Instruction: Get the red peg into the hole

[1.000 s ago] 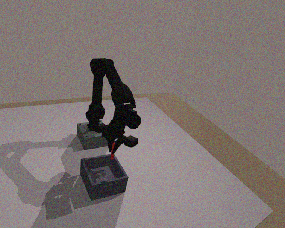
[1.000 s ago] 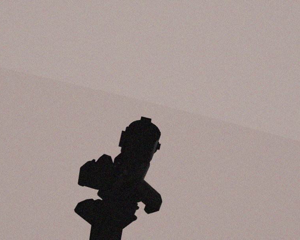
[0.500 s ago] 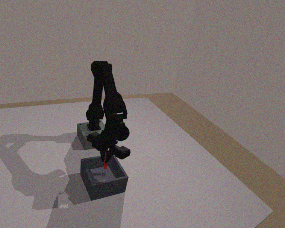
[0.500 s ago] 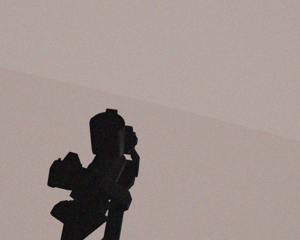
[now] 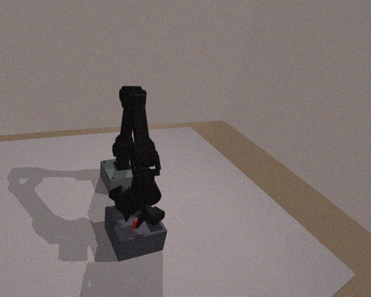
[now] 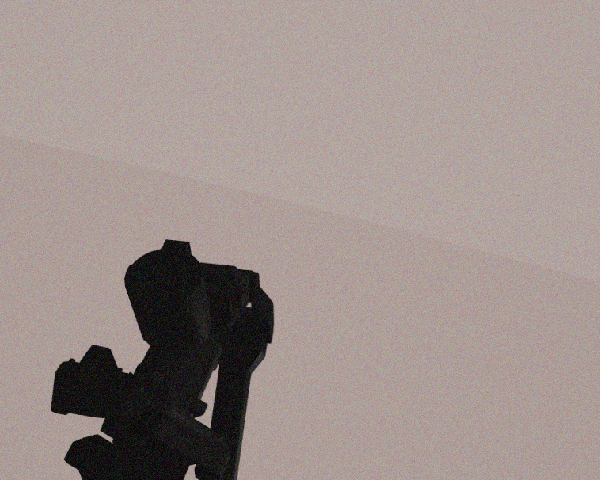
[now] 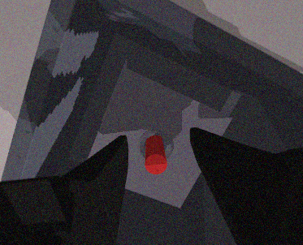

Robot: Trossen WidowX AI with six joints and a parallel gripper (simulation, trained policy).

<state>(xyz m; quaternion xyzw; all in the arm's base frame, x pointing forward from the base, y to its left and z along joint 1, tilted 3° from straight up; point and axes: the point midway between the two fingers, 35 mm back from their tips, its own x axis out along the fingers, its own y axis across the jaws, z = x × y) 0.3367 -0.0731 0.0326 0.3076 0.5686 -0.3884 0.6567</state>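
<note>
The red peg lies 2 cm below my gripper tip, 1 cm to the left of it and 1 cm behind it. Round my gripper tip: grey box: 5 cm below, 1 cm to the left, 1 cm behind; then pale plate: 3 cm below, 1 cm to the left, 1 cm behind.
</note>
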